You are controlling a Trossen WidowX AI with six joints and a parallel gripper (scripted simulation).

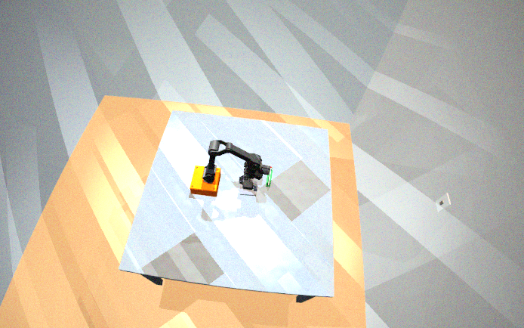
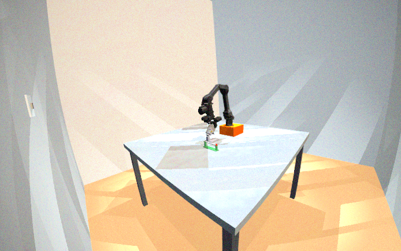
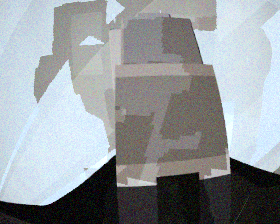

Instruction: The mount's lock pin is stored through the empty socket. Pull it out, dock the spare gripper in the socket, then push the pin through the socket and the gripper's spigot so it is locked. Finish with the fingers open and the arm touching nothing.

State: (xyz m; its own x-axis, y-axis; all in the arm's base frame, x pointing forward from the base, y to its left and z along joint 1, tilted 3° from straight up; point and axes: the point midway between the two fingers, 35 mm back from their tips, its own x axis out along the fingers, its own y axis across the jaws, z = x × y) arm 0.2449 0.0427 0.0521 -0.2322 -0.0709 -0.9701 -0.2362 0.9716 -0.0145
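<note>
Right now the spare gripper is 20 mm ahead of my gripper tip. Round my gripper tip: green bracket (140 mm to the left, 140 mm ahead, 90 mm below); mount (60 mm below, 40 mm ahead, 10 mm to the left).
</note>
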